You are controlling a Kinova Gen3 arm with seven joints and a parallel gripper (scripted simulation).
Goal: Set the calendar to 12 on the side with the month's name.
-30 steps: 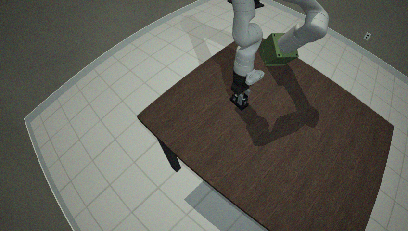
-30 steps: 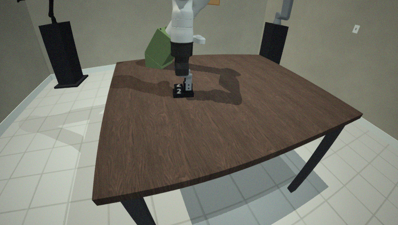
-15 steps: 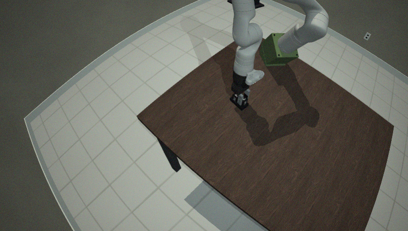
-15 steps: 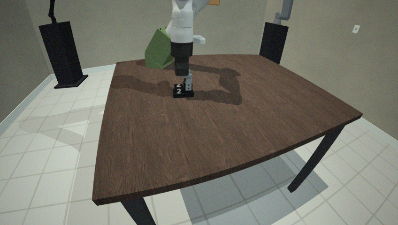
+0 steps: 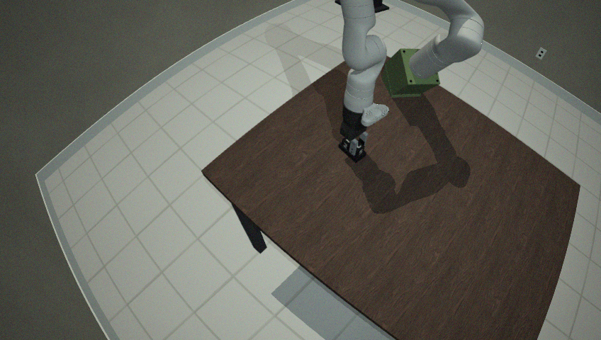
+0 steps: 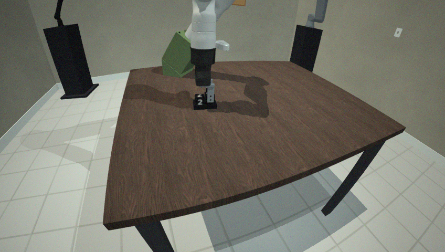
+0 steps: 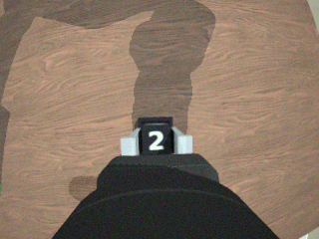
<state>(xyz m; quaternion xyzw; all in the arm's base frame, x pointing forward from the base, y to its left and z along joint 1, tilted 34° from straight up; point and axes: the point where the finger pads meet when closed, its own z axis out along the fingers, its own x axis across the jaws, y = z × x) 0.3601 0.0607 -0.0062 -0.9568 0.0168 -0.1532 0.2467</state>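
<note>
Now: the black tray 20 mm to the right of my hand and 40 mm below it.
</note>
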